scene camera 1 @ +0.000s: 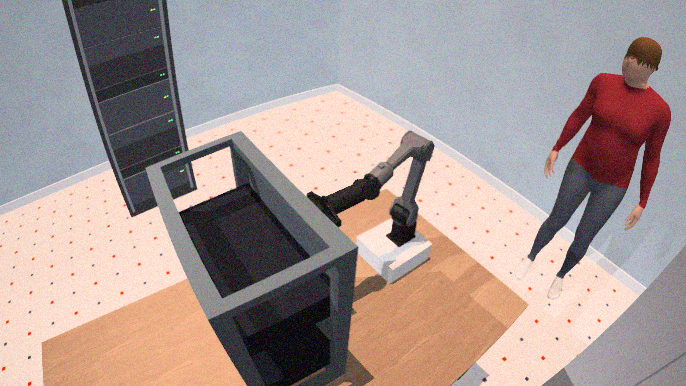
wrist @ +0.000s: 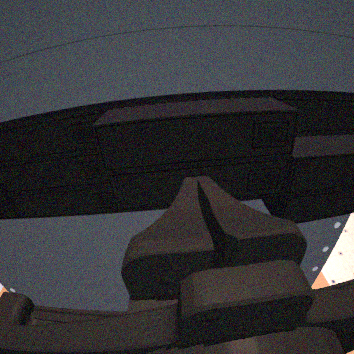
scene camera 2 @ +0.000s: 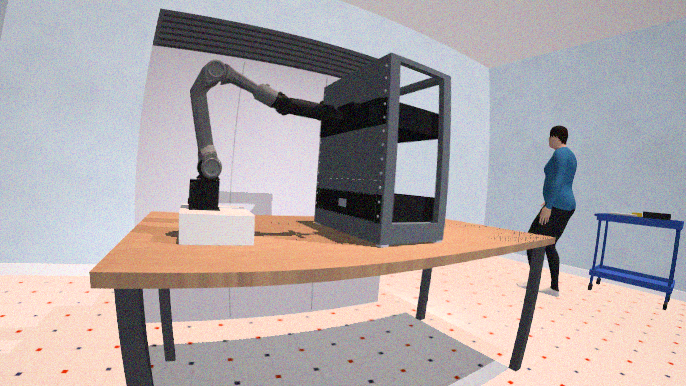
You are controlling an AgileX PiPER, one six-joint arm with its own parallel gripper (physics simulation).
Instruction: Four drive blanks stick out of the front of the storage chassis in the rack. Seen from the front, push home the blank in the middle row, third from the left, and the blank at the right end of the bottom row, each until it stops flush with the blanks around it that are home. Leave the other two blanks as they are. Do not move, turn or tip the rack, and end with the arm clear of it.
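The dark storage chassis [scene camera 1: 240, 250] [scene camera 2: 420, 120] [wrist: 50, 150] sits high in the grey rack [scene camera 1: 345, 300] [scene camera 2: 390, 150], which stands upright. In the wrist view one blank [wrist: 185, 142] sticks out in the chassis's upper part, near the middle. A lower face [wrist: 150, 187] shows beneath it; how far it sticks out is unclear. At the right end another dark block [wrist: 325, 175] sticks out below the top row; its row division is hard to read. My gripper [wrist: 195, 189] is shut and empty, its tips before the lower face; contact is unclear. Its fingers are hidden in scene camera 1.
Grey panels [wrist: 125, 45] lie above and below the chassis. The arm's white base [scene camera 1: 392, 255] [scene camera 2: 216, 227] stands on the wooden table [scene camera 1: 440, 320] [scene camera 2: 280, 260] before the rack. A tall server cabinet [scene camera 1: 187, 167], people [scene camera 1: 620, 130] [scene camera 2: 560, 175] and a blue cart [scene camera 2: 632, 278] stand beyond.
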